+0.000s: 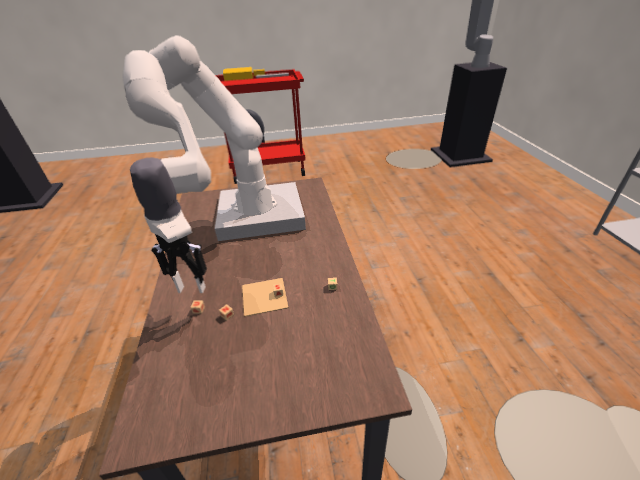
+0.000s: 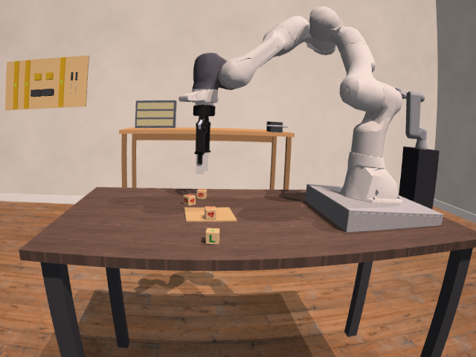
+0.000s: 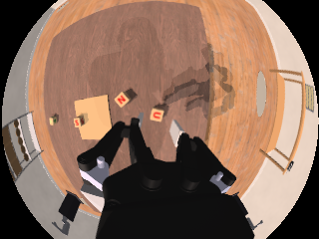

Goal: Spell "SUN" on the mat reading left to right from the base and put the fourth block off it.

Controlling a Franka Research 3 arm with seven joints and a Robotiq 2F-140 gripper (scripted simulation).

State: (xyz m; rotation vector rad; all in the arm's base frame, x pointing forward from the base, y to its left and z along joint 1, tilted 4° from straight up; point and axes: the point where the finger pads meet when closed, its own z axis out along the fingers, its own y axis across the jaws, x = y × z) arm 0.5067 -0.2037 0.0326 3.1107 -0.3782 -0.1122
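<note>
Right now my hand is 110 mm above the U block. From my hand the other things lie so: mat 10 mm behind, 210 mm to the left, 120 mm below; S block 10 mm behind, 260 mm to the left, 100 mm below; N block 40 mm ahead, 90 mm to the left, 110 mm below.
</note>
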